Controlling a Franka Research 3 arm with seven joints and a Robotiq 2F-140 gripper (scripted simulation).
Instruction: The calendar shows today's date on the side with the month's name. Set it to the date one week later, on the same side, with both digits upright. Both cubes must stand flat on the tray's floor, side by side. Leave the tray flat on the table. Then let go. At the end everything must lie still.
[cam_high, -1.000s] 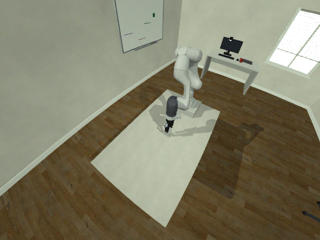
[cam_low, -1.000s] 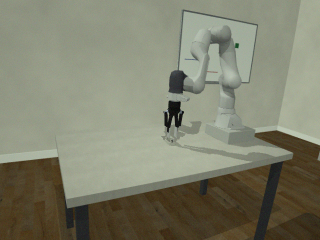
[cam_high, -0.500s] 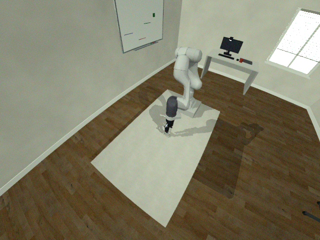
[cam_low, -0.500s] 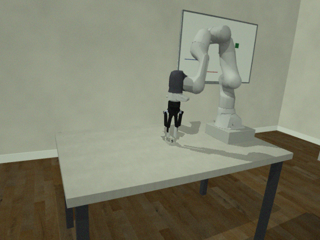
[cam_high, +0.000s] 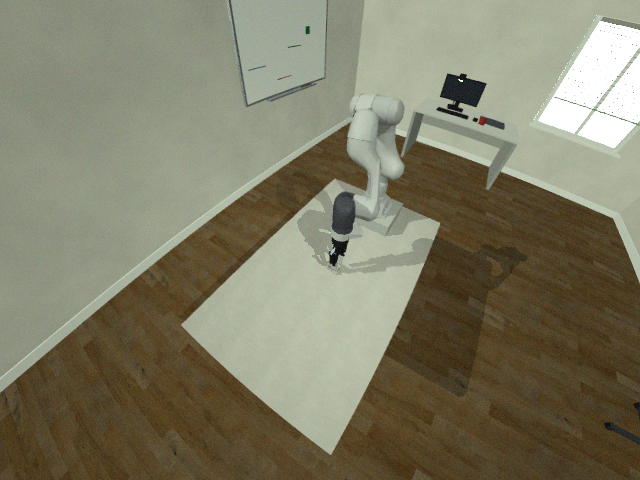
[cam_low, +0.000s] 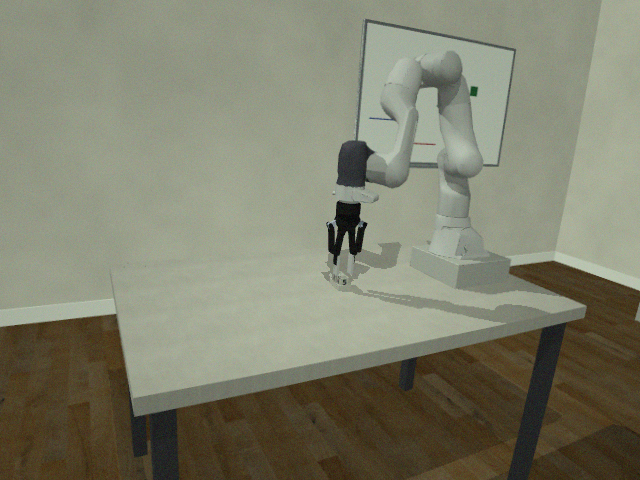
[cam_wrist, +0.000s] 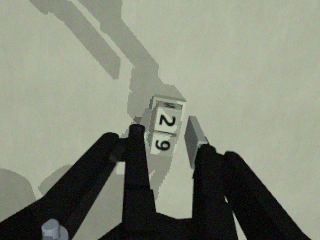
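Right now the date cube is 6 cm below my hand and 3 cm to the right of it. Round my hand: white tray 7 cm below, 2 cm to the right.
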